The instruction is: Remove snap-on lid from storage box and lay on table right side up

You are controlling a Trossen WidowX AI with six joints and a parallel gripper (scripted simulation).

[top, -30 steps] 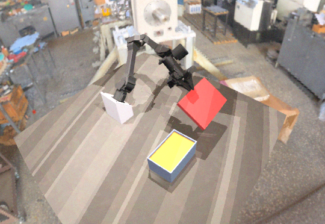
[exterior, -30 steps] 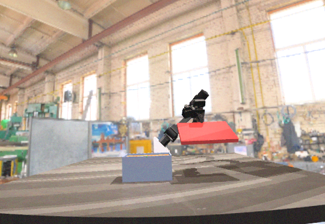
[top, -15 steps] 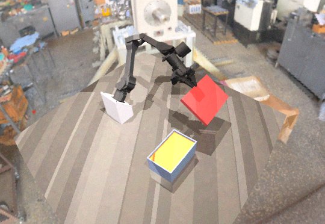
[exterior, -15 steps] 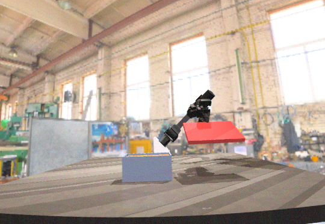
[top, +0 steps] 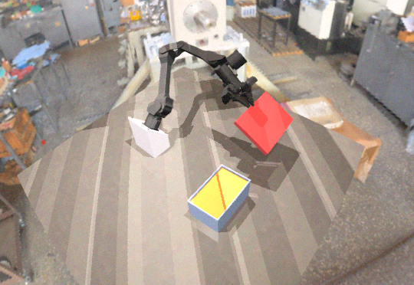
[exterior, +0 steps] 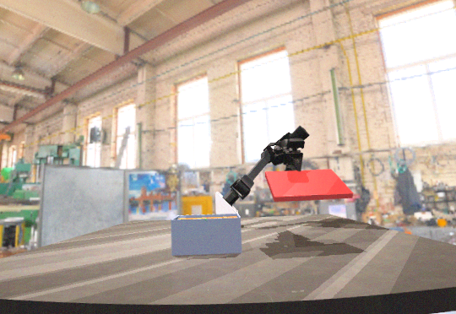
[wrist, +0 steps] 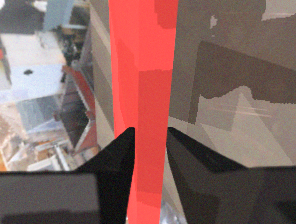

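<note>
The flat red lid lies 70 mm ahead of my gripper tip and 40 mm below it. Round my gripper tip: storage box: 330 mm to the right, 180 mm below, 100 mm ahead.
</note>
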